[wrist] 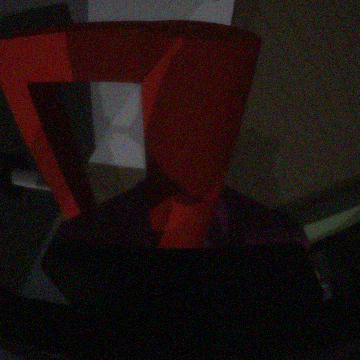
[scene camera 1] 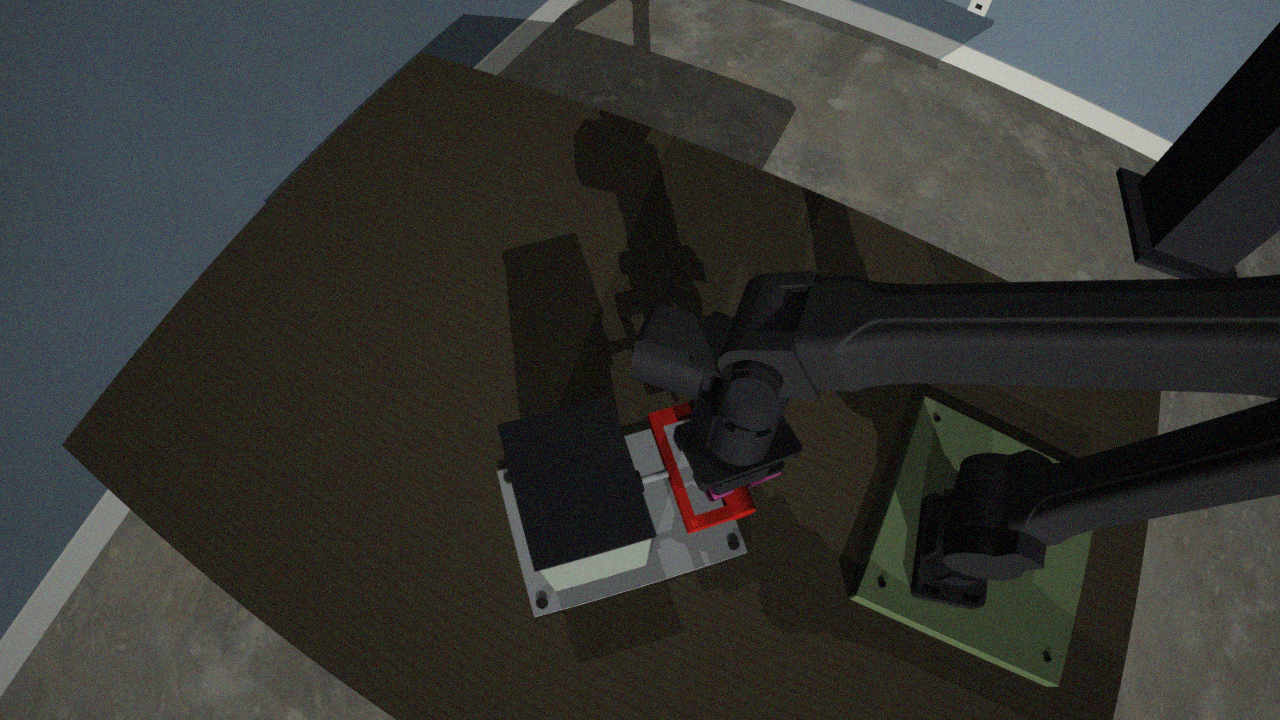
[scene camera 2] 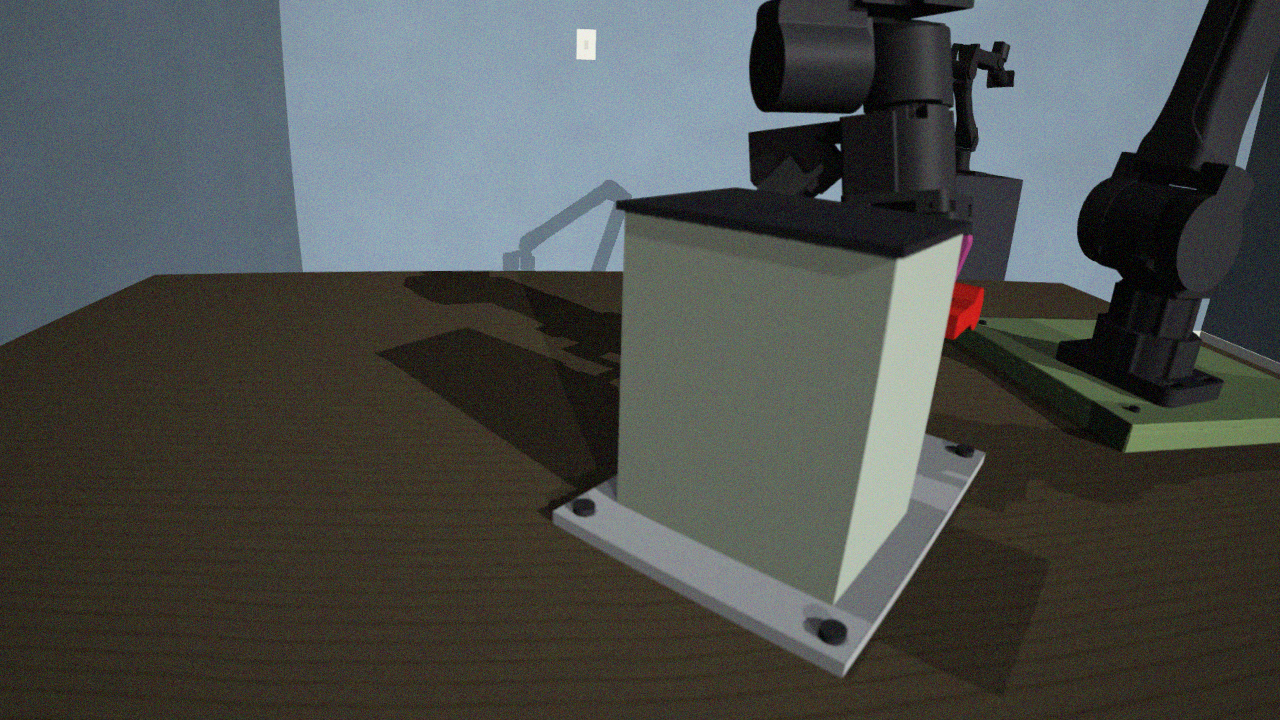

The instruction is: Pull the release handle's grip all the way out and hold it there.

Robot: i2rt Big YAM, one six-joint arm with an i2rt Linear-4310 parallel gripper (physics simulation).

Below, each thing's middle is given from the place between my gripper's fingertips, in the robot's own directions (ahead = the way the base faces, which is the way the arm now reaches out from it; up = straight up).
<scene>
I see the red release handle grip point(scene camera 1: 738, 504) 50 mm ahead of my hand and 30 mm above it. The rest, counted from my hand: grey base plate point(scene camera 2: 831, 637): 100 mm ahead, 30 mm to the left, 70 mm below.
</scene>
